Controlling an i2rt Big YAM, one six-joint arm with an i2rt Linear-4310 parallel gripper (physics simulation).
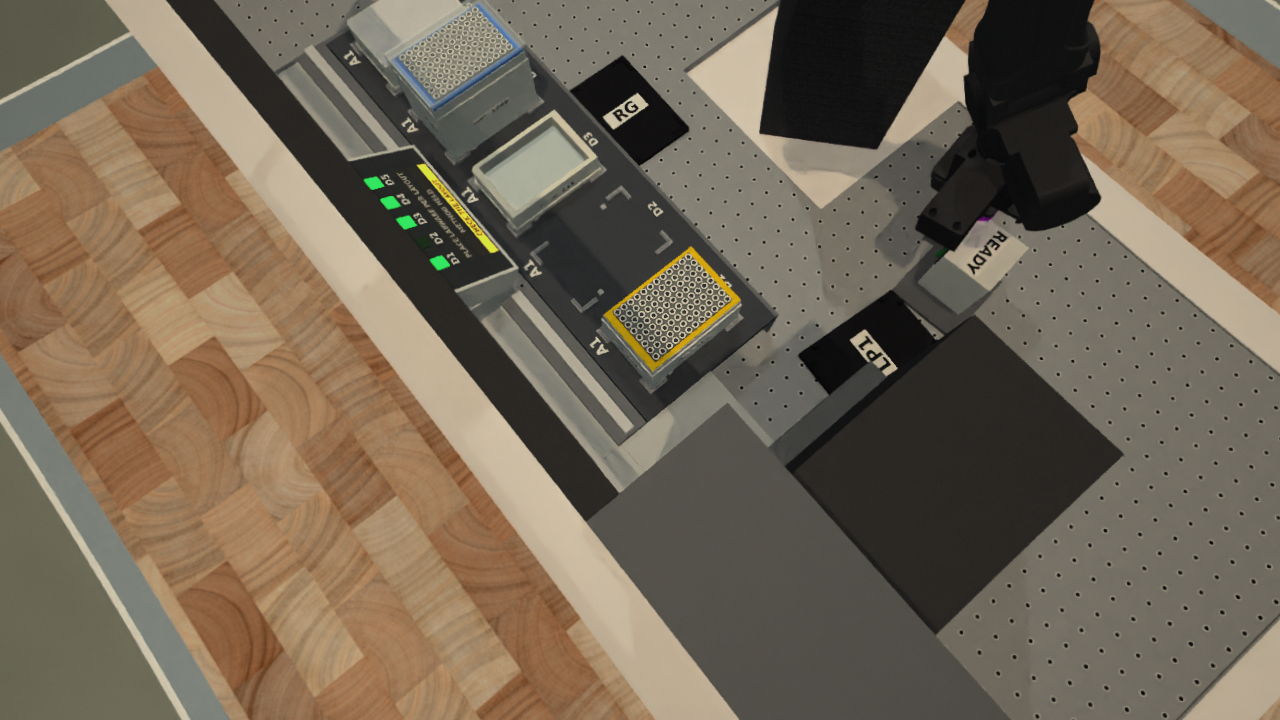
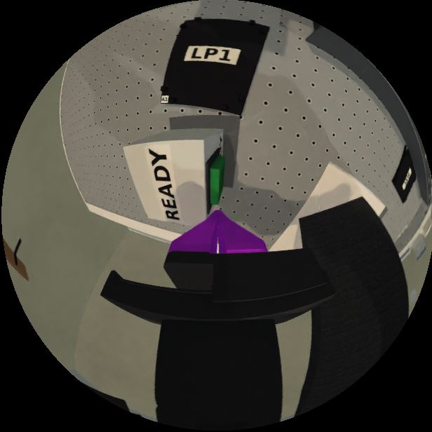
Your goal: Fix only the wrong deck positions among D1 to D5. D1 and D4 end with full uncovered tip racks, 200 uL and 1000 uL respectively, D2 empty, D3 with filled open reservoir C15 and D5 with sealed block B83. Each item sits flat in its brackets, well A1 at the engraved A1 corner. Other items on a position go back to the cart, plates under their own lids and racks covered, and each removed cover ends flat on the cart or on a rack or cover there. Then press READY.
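Observation:
My gripper [image 1: 984, 217] [image 2: 217, 214] is shut and empty. Its purple tips are beside the green button [image 1: 939, 254] [image 2: 216, 181] on the side of the READY box [image 1: 971, 268] [image 2: 190, 165]; whether they touch is unclear. An uncovered yellow-rimmed tip rack [image 1: 673, 308] sits on D1. D2 [image 1: 617, 241] holds no item. An open reservoir [image 1: 537, 170] with pale contents is on D3. An uncovered blue-rimmed tip rack [image 1: 458, 55] stands on D4. A pale item [image 1: 375, 25] on D5 is partly hidden and cut off. The panel [image 1: 447, 223] shows green lights for D1, D3, D4, D5, and a yellow "CHECK THE LAYOUT" strip.
The black LP1 pad [image 1: 868, 344] [image 2: 215, 77] lies near the READY box. The RG pad [image 1: 617, 85] lies beside the deck. A large dark box [image 1: 957, 465] and a grey block [image 1: 760, 573] stand near LP1. The arm's black column [image 1: 850, 71] stands on a white base.

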